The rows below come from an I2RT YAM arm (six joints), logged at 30 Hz.
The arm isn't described. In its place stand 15 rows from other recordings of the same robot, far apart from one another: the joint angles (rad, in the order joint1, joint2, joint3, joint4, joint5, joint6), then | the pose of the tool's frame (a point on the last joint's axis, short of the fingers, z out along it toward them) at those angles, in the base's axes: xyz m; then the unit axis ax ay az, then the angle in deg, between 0 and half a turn.
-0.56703 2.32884 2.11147 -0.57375 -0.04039 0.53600 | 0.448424, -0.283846, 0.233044, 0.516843, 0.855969, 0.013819, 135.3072
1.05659 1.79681 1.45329 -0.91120 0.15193 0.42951 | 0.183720, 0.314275, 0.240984, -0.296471, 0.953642, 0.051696, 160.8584
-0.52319 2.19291 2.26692 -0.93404 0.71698 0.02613 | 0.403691, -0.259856, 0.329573, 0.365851, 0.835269, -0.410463, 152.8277
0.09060 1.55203 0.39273 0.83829 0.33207 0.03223 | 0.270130, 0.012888, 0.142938, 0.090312, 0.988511, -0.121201, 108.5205
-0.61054 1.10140 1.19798 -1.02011 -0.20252 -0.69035 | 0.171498, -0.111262, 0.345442, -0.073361, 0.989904, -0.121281, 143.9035
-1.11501 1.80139 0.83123 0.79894 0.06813 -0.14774 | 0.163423, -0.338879, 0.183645, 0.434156, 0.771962, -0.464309, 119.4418
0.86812 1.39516 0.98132 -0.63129 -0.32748 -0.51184 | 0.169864, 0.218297, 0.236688, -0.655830, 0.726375, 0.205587, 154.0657
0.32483 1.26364 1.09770 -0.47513 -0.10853 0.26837 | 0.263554, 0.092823, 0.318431, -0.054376, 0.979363, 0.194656, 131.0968
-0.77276 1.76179 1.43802 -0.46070 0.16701 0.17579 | 0.281329, -0.282571, 0.274562, 0.477650, 0.855981, -0.197856, 139.9732
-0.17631 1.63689 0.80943 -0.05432 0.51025 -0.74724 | 0.306289, -0.072229, 0.156061, -0.177822, 0.913997, -0.364676, 158.4746
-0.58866 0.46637 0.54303 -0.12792 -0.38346 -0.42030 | 0.116139, -0.061522, 0.305312, -0.094284, 0.957210, -0.273606, 97.6013
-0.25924 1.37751 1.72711 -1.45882 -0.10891 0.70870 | 0.221020, -0.054613, 0.414932, 0.451418, 0.886124, 0.104910, 155.6551
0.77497 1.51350 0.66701 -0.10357 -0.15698 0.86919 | 0.193043, 0.196849, 0.144533, 0.021030, 0.960608, 0.277110, 162.4498
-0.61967 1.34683 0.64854 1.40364 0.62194 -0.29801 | 0.204470, -0.171349, 0.326083, 0.485826, 0.502307, -0.715305, 88.2111
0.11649 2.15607 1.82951 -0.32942 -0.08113 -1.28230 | 0.500148, 0.061432, 0.245020, -0.641149, 0.731943, -0.230624, 134.2873
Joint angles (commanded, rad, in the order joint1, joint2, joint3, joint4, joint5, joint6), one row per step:
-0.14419 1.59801 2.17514 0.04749 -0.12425 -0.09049
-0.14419 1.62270 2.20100 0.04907 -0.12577 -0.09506
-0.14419 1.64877 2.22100 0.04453 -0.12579 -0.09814
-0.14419 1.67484 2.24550 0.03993 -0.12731 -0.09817
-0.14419 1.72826 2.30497 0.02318 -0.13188 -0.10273
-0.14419 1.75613 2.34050 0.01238 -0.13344 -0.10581
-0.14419 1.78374 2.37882 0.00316 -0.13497 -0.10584
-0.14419 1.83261 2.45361 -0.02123 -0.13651 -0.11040
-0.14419 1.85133 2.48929 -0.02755 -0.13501 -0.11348
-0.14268 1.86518 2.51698 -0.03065 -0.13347 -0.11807
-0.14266 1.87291 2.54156 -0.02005 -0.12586 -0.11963
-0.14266 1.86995 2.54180 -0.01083 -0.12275 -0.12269
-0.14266 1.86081 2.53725 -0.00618 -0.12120 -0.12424
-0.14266 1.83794 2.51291 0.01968 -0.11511 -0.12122
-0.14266 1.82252 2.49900 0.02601 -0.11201 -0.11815
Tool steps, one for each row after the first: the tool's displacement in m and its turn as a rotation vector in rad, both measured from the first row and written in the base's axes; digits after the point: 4 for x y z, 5 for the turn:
0.0061 -0.0008 0.0002 -0.00499 -0.00263 -0.00142
0.0146 -0.0021 -0.0023 -0.00600 0.00785 -0.00316
0.0221 -0.0031 -0.0037 -0.00602 0.01408 -0.00192
0.0355 -0.0049 -0.0055 -0.01084 0.02498 -0.00073
0.0415 -0.0057 -0.0057 -0.01381 0.02818 -0.00118
0.0465 -0.0064 -0.0052 -0.01492 0.02682 0.00004
0.0539 -0.0074 -0.0038 -0.01976 0.02536 -0.00131
0.0547 -0.0076 -0.0014 -0.02294 0.01469 -0.00443
0.0549 -0.0071 0.0008 -0.02732 0.00387 -0.00696
0.0518 -0.0069 0.0052 -0.02790 -0.02387 -0.01436
0.0496 -0.0067 0.0071 -0.03020 -0.03642 -0.01883
0.0458 -0.0062 0.0093 -0.03174 -0.04570 -0.02111
0.0387 -0.0054 0.0128 -0.02886 -0.07029 -0.02440
0.0339 -0.0049 0.0147 -0.02555 -0.07827 -0.02504

